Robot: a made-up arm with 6 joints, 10 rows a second.
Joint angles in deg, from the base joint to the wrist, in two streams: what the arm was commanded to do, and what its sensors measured. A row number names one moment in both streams.
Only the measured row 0 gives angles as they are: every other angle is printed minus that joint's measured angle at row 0.
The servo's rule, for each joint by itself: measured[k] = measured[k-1] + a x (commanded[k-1-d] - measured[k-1]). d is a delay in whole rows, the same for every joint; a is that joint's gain. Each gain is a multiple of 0.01, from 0.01 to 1. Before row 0 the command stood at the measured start. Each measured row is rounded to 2 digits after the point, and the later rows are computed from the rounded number. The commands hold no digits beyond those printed.
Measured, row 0: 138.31 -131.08 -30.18 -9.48 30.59 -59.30
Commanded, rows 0 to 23: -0.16 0.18 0.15 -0.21 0.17 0.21; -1.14 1.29 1.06 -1.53 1.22 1.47; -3.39 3.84 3.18 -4.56 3.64 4.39; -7.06 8.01 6.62 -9.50 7.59 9.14; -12.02 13.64 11.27 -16.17 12.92 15.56; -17.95 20.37 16.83 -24.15 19.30 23.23; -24.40 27.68 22.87 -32.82 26.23 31.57; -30.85 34.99 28.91 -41.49 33.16 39.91; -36.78 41.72 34.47 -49.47 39.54 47.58; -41.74 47.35 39.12 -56.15 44.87 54.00; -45.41 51.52 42.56 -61.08 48.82 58.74; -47.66 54.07 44.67 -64.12 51.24 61.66; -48.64 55.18 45.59 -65.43 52.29 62.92; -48.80 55.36 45.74 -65.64 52.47 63.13; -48.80 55.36 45.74 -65.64 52.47 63.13; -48.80 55.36 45.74 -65.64 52.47 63.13; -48.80 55.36 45.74 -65.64 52.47 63.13; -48.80 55.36 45.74 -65.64 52.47 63.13; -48.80 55.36 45.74 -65.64 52.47 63.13; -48.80 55.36 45.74 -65.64 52.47 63.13; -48.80 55.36 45.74 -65.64 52.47 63.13; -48.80 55.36 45.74 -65.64 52.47 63.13; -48.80 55.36 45.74 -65.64 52.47 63.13; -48.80 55.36 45.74 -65.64 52.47 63.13
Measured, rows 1 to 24: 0.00 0.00 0.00 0.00 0.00 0.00; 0.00 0.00 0.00 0.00 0.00 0.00; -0.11 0.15 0.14 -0.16 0.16 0.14; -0.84 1.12 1.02 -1.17 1.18 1.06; -2.65 3.43 3.09 -3.68 3.54 3.36; -5.78 7.32 6.48 -7.99 7.43 7.35; -10.21 12.69 11.08 -14.04 12.70 13.01; -15.71 19.22 16.60 -21.52 19.04 20.06; -21.88 26.41 22.62 -29.88 25.94 28.00; -28.25 33.70 28.66 -38.47 32.87 36.22; -34.31 40.52 34.24 -46.61 39.27 44.06; -39.59 46.33 38.92 -53.67 44.65 50.92; -43.72 50.74 42.41 -59.15 48.65 56.32; -46.52 53.57 44.58 -62.83 51.14 60.00; -48.03 54.94 45.55 -64.75 52.24 62.01; -48.58 55.30 45.73 -65.41 52.46 62.78; -48.74 55.35 45.74 -65.58 52.47 63.02; -48.78 55.36 45.74 -65.62 52.47 63.10; -48.79 55.36 45.74 -65.63 52.47 63.12; -48.80 55.36 45.74 -65.64 52.47 63.13; -48.80 55.36 45.74 -65.64 52.47 63.13; -48.80 55.36 45.74 -65.64 52.47 63.13; -48.80 55.36 45.74 -65.64 52.47 63.13; -48.80 55.36 45.74 -65.64 52.47 63.13
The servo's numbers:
d 2
a 0.71 0.85 0.96 0.74 0.96 0.69

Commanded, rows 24 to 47: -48.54 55.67 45.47 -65.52 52.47 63.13; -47.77 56.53 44.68 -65.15 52.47 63.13; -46.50 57.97 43.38 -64.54 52.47 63.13; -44.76 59.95 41.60 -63.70 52.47 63.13; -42.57 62.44 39.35 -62.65 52.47 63.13; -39.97 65.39 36.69 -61.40 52.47 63.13; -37.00 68.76 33.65 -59.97 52.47 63.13; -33.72 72.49 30.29 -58.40 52.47 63.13; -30.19 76.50 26.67 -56.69 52.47 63.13; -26.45 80.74 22.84 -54.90 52.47 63.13; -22.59 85.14 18.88 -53.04 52.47 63.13; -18.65 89.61 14.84 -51.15 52.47 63.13; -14.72 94.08 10.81 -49.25 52.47 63.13; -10.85 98.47 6.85 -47.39 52.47 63.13; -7.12 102.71 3.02 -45.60 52.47 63.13; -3.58 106.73 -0.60 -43.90 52.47 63.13; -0.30 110.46 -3.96 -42.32 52.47 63.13; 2.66 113.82 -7.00 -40.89 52.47 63.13; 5.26 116.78 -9.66 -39.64 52.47 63.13; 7.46 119.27 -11.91 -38.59 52.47 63.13; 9.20 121.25 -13.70 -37.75 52.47 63.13; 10.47 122.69 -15.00 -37.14 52.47 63.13; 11.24 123.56 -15.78 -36.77 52.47 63.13; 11.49 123.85 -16.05 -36.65 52.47 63.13
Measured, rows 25 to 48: -48.80 55.36 45.74 -65.64 52.47 63.13; -48.80 55.36 45.74 -65.64 52.47 63.13; -48.62 55.62 45.48 -65.55 52.47 63.13; -48.02 56.39 44.71 -65.25 52.47 63.13; -46.94 57.73 43.43 -64.72 52.47 63.13; -45.39 59.62 41.67 -63.97 52.47 63.13; -43.39 62.02 39.44 -62.99 52.47 63.13; -40.96 64.88 36.80 -61.81 52.47 63.13; -38.15 68.18 33.78 -60.45 52.47 63.13; -35.00 71.84 30.43 -58.93 52.47 63.13; -31.58 75.80 26.82 -57.27 52.47 63.13; -27.94 80.00 23.00 -55.52 52.47 63.13; -24.14 84.37 19.04 -53.68 52.47 63.13; -20.24 88.82 15.01 -51.81 52.47 63.13; -16.32 93.29 10.98 -49.92 52.47 63.13; -12.44 97.69 7.02 -48.05 52.47 63.13; -8.66 101.96 3.18 -46.24 52.47 63.13; -5.05 106.01 -0.45 -44.51 52.47 63.13; -1.68 109.79 -3.82 -42.89 52.47 63.13; 1.40 113.22 -6.87 -41.41 52.47 63.13; 4.14 116.25 -9.55 -40.10 52.47 63.13; 6.50 118.82 -11.82 -38.98 52.47 63.13; 8.42 120.89 -13.62 -38.07 52.47 63.13; 9.88 122.42 -14.94 -37.38 52.47 63.13
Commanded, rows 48 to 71: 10.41 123.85 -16.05 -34.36 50.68 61.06; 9.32 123.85 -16.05 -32.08 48.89 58.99; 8.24 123.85 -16.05 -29.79 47.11 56.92; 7.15 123.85 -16.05 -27.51 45.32 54.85; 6.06 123.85 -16.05 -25.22 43.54 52.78; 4.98 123.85 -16.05 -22.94 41.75 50.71; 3.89 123.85 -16.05 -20.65 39.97 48.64; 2.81 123.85 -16.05 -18.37 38.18 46.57; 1.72 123.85 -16.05 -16.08 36.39 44.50; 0.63 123.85 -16.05 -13.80 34.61 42.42; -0.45 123.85 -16.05 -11.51 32.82 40.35; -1.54 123.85 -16.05 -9.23 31.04 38.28; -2.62 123.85 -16.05 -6.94 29.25 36.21; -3.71 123.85 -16.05 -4.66 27.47 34.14; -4.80 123.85 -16.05 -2.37 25.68 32.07; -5.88 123.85 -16.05 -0.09 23.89 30.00; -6.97 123.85 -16.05 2.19 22.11 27.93; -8.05 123.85 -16.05 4.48 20.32 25.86; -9.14 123.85 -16.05 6.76 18.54 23.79; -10.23 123.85 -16.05 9.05 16.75 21.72; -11.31 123.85 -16.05 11.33 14.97 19.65; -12.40 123.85 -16.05 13.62 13.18 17.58; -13.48 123.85 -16.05 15.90 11.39 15.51; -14.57 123.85 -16.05 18.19 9.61 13.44
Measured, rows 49 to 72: 10.85 123.39 -15.75 -36.93 52.47 63.13; 11.30 123.78 -16.04 -36.72 52.47 63.13; 10.67 123.84 -16.05 -34.97 50.75 61.70; 9.71 123.85 -16.05 -32.83 48.96 59.83; 8.67 123.85 -16.05 -30.58 47.18 57.82; 7.59 123.85 -16.05 -28.31 45.39 55.77; 6.50 123.85 -16.05 -26.02 43.61 53.71; 5.42 123.85 -16.05 -23.74 41.82 51.64; 4.33 123.85 -16.05 -21.45 40.04 49.57; 3.25 123.85 -16.05 -19.17 38.25 47.50; 2.16 123.85 -16.05 -16.88 36.46 45.43; 1.07 123.85 -16.05 -14.60 34.68 43.35; -0.01 123.85 -16.05 -12.31 32.89 41.28; -1.10 123.85 -16.05 -10.03 31.11 39.21; -2.18 123.85 -16.05 -7.74 29.32 37.14; -3.27 123.85 -16.05 -5.46 27.54 35.07; -4.36 123.85 -16.05 -3.17 25.75 33.00; -5.44 123.85 -16.05 -0.89 23.96 30.93; -6.53 123.85 -16.05 1.39 22.18 28.86; -7.61 123.85 -16.05 3.68 20.39 26.79; -8.70 123.85 -16.05 5.96 18.61 24.72; -9.79 123.85 -16.05 8.25 16.82 22.65; -10.87 123.85 -16.05 10.53 15.04 20.58; -11.96 123.85 -16.05 12.82 13.25 18.51
